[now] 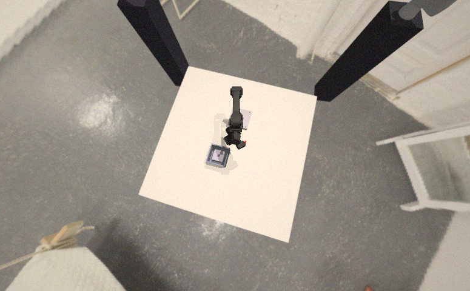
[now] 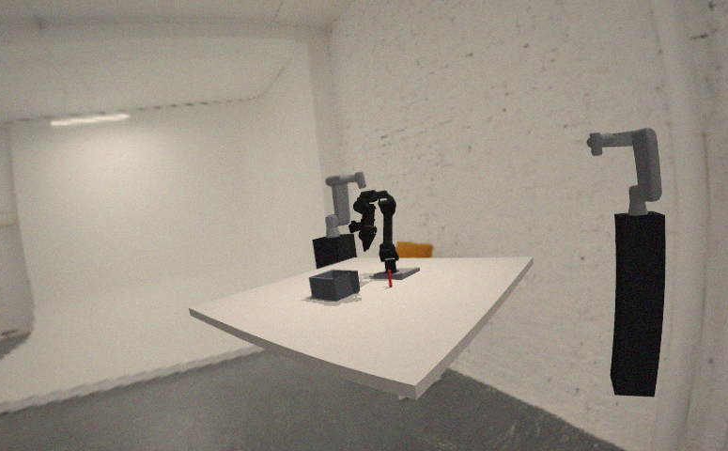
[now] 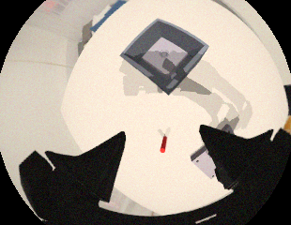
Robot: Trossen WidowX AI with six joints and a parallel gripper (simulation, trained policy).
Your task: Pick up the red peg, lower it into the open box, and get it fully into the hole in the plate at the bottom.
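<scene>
My gripper tip is 5 cm past the red peg, 8 cm to the right of it and 14 cm above it. Also, from my gripper tip: plate: 10 cm ahead, 13 cm to the right, 14 cm below; then grey box: 10 cm ahead, 13 cm to the right, 16 cm below.
</scene>
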